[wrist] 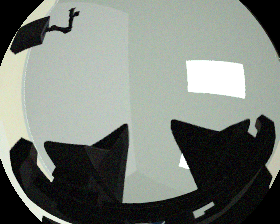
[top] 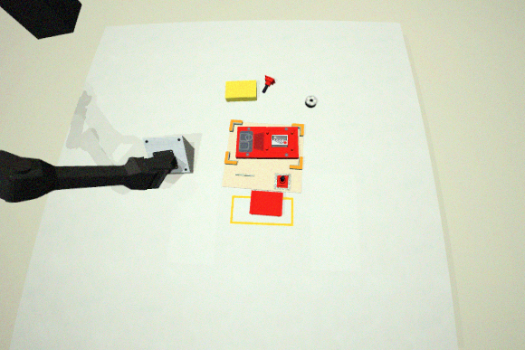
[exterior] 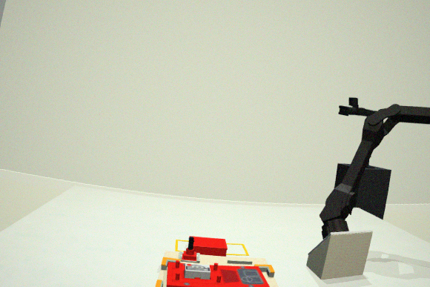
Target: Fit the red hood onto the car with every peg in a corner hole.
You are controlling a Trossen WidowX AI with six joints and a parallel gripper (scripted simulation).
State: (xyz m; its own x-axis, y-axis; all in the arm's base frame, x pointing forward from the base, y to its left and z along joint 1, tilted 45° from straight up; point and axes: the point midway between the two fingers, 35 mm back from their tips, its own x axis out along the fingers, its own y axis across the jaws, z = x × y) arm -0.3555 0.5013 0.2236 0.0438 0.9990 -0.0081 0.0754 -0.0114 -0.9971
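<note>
Now: the hood 68 cm ahead of my gripper tip, 56 cm below it and 38 cm to the right of it. Round my gripper tip: grey engine block: 75 cm ahead, 55 cm below, 18 cm to the right; then cream jig: 70 cm ahead, 57 cm below, 21 cm to the right; then yellow block: 63 cm ahead, 56 cm below, 3 cm to the left.
</note>
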